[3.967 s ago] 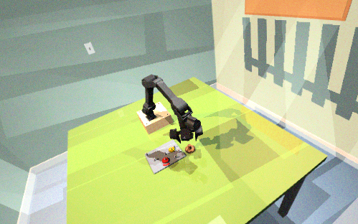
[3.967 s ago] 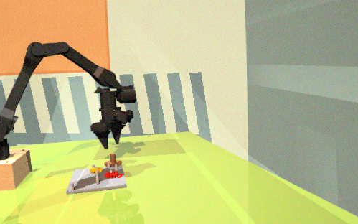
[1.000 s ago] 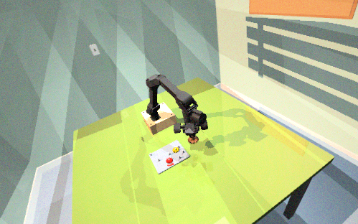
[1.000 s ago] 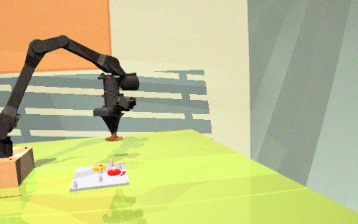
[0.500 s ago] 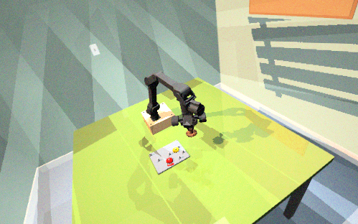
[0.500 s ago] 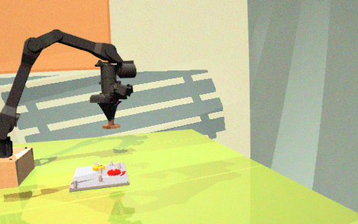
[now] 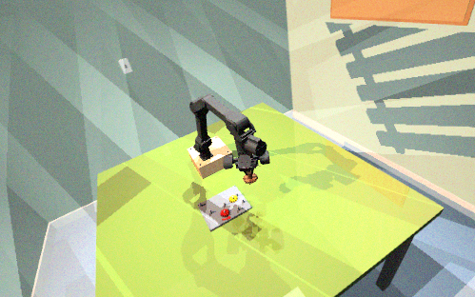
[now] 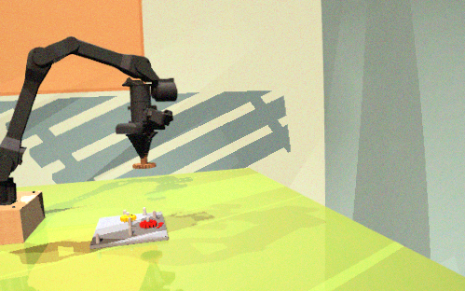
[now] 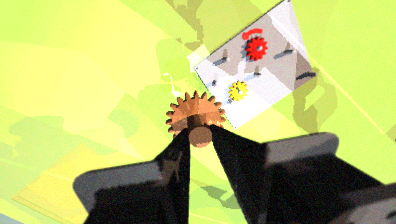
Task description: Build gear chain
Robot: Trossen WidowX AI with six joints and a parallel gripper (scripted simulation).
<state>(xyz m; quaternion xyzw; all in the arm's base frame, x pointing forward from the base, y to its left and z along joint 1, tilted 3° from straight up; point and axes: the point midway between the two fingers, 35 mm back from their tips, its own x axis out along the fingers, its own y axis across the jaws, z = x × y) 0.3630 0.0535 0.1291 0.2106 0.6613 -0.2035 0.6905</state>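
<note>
Now: gripper tip 15 cm to the left of the red gear, 14 cm above it and 2 cm past it. Round my gripper tip: yellow gear: 14 cm below, 8 cm to the right, 6 cm behind; then red arrow: 16 cm to the right, 15 cm below, 1 cm ahead; then orange gear: 1 cm below.
</note>
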